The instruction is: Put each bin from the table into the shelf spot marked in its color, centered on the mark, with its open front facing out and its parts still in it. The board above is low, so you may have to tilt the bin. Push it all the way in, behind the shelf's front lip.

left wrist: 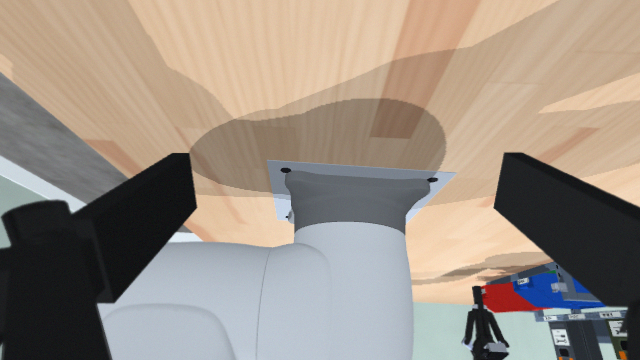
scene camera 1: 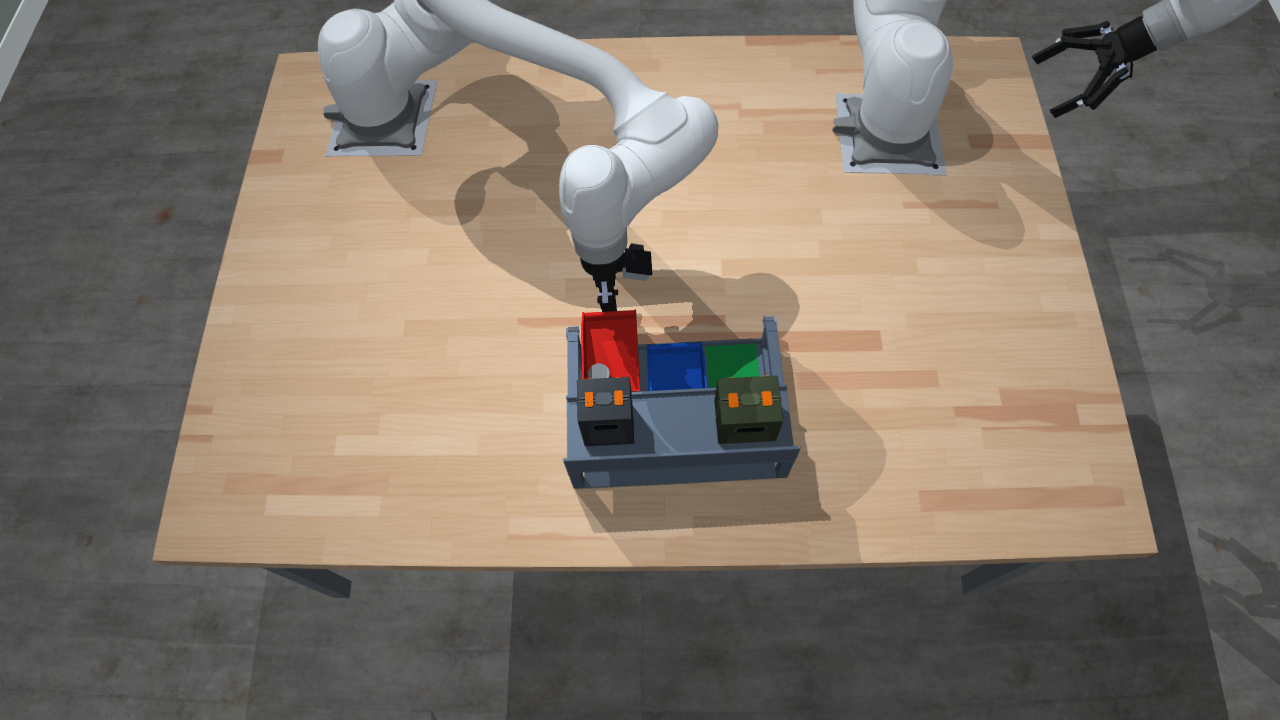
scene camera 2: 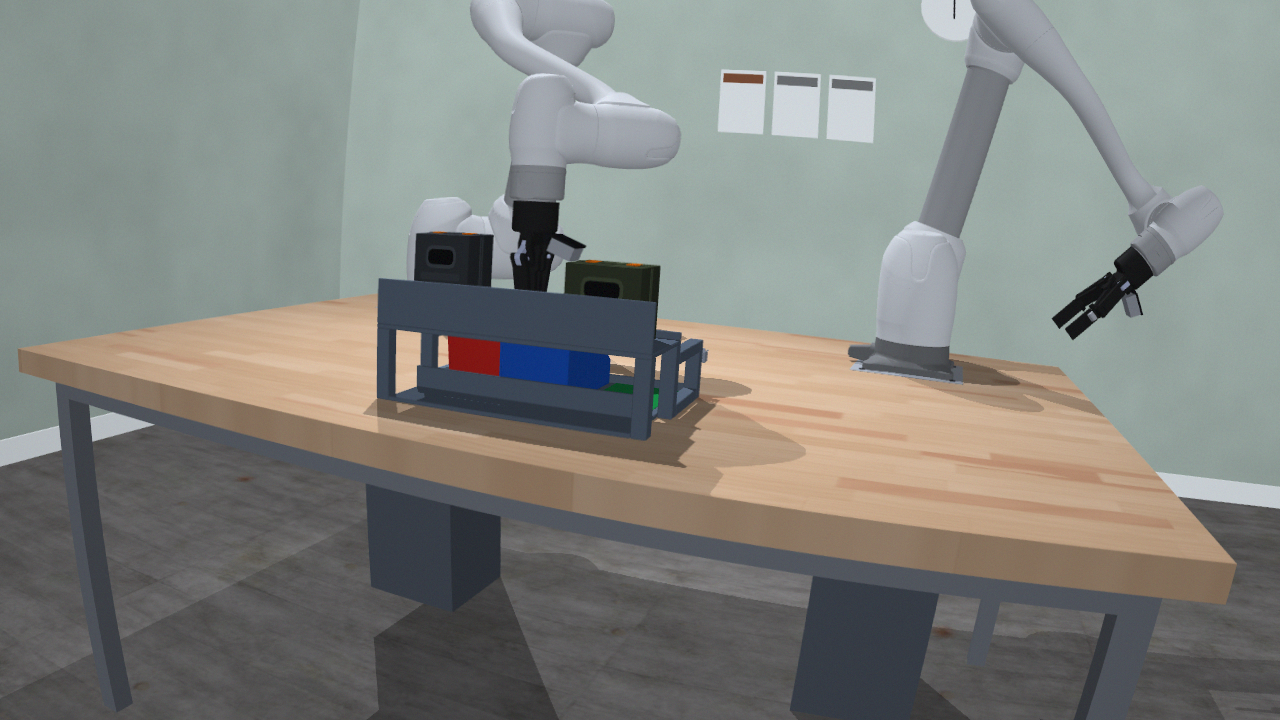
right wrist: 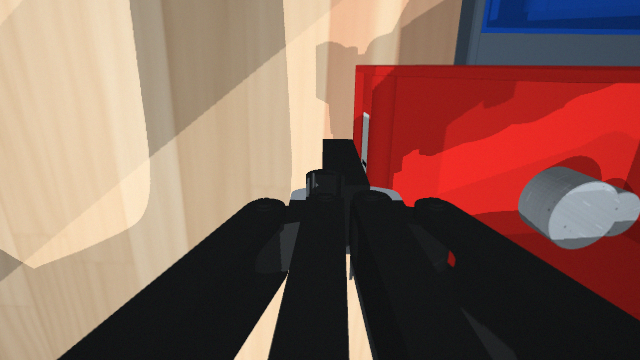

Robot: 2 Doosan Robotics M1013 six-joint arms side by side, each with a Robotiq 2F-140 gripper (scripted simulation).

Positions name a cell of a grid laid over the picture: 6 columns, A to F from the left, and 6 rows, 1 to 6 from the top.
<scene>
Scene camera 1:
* left gripper: E1
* right gripper: C3
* red bin: C3
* blue bin: D4
</scene>
